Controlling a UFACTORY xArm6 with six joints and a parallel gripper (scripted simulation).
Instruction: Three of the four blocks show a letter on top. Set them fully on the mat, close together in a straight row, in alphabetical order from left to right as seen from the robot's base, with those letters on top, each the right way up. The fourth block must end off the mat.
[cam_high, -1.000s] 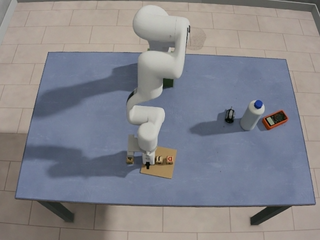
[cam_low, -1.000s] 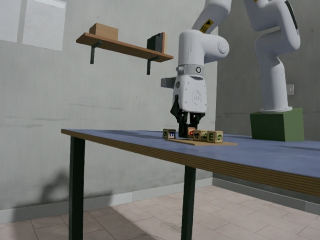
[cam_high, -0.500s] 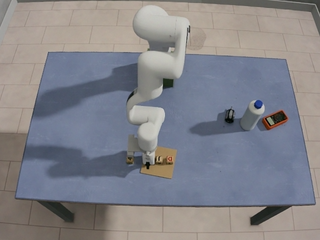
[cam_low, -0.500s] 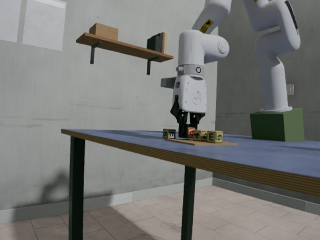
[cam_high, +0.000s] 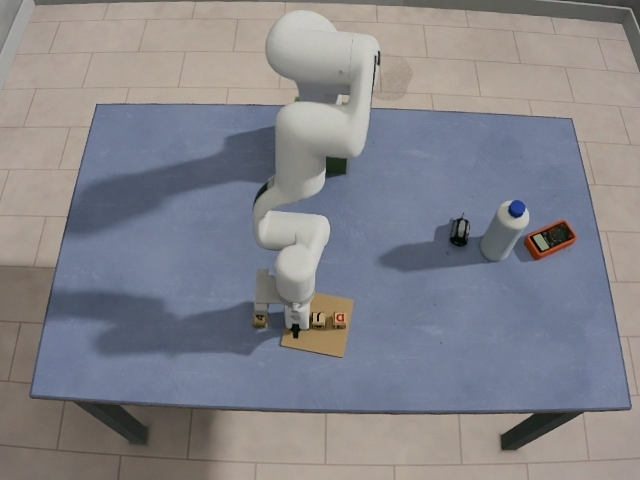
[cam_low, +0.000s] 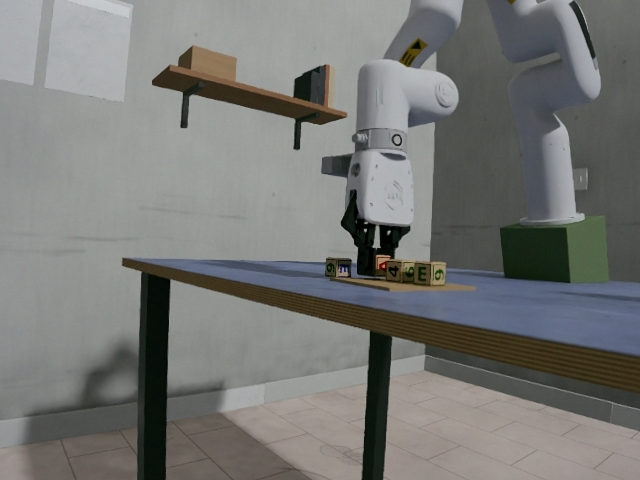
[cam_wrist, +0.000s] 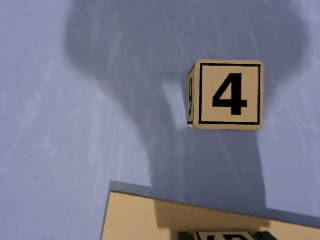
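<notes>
Now: hand 10 mm short of the tan mat, 50 mm to the right of it and 30 mm above it. From my hand the other things lie so: black object (190 mm behind, 420 mm to the left, 10 mm below); then wooden block (10 mm ahead, 100 mm to the left, 10 mm below); then orange multimeter (130 mm behind, 640 mm to the left, 10 mm below).
</notes>
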